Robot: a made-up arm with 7 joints.
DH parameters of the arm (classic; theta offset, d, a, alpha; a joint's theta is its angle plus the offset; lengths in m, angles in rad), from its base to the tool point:
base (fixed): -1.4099 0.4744 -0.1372 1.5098
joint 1: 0 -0.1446 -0.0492 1.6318
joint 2: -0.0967 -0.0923 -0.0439 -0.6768
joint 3: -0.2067 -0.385 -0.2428 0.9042
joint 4: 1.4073 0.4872 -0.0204 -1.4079
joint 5: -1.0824 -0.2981 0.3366 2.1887
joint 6: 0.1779 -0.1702 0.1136 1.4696
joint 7: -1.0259 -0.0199 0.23 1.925
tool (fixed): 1.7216 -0.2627 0 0
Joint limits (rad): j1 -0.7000..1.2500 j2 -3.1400..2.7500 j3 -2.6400..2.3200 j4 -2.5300..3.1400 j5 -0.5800..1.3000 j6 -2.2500..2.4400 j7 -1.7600..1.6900
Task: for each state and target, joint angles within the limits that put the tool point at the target. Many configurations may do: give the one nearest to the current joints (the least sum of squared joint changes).
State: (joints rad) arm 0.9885 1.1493 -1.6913 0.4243 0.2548 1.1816 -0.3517
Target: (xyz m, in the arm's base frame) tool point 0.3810 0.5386 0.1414
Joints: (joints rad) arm 0.7531 1.7941 -1.3423 -0.2212 0.5425 1.4278 -0.5429
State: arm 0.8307 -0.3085 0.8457 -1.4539 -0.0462 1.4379 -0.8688
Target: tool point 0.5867 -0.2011 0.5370
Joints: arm 0.9078 -0.2913 0.9351 -1.6068 -0.1438 1.2459 -0.9234
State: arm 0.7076 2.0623 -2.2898 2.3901 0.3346 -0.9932 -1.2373
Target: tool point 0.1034 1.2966 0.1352
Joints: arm 1.1278 2.1949 -2.1311 2.3279 -0.0163 -0.8452 -1.0131
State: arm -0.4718 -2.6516 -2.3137 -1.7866 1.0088 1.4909 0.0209
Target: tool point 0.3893 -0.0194 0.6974
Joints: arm -0.1494 -2.8148 -2.5767 -1.7293 1.1378 1.8603 -0.0871
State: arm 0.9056 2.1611 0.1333 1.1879 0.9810 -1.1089 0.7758
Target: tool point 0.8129 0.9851 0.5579
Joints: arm 0.7371 1.8285 -0.5197 1.9545 1.0281 -0.7567 0.4524
